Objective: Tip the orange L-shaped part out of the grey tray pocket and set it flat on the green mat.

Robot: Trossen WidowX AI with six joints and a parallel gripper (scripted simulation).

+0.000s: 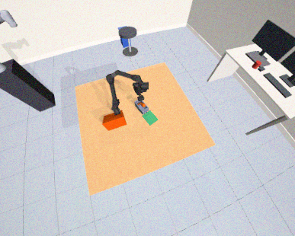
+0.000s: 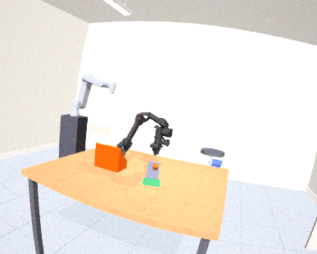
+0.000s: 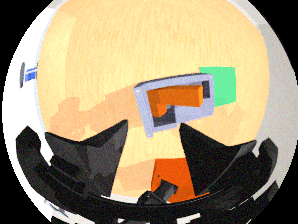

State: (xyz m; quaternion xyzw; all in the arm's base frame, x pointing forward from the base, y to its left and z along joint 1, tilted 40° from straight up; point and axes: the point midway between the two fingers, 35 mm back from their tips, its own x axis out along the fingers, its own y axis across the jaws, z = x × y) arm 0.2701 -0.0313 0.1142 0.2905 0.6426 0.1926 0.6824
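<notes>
My gripper tip is now 10 mm past the orange l-shaped part, 30 mm to the left of it and 100 mm above it. From my gripper tip the other things lie so: green mat 30 mm ahead, 210 mm to the right, 160 mm below.
</notes>
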